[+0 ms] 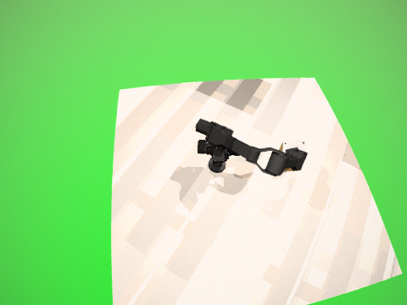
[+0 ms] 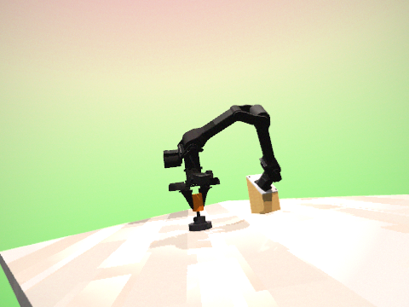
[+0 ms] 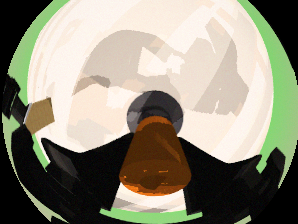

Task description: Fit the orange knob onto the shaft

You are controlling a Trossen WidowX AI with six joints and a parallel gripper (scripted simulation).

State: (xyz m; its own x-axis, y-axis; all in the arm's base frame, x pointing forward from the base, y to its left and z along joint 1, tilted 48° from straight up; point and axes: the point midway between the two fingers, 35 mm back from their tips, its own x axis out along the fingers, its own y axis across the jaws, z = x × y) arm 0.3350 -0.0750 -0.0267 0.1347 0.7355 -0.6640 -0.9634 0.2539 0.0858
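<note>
Now: the orange knob 20 mm above my gripper tip. From my gripper tip the other things lie so: dark round pedestal 40 mm below.
</note>
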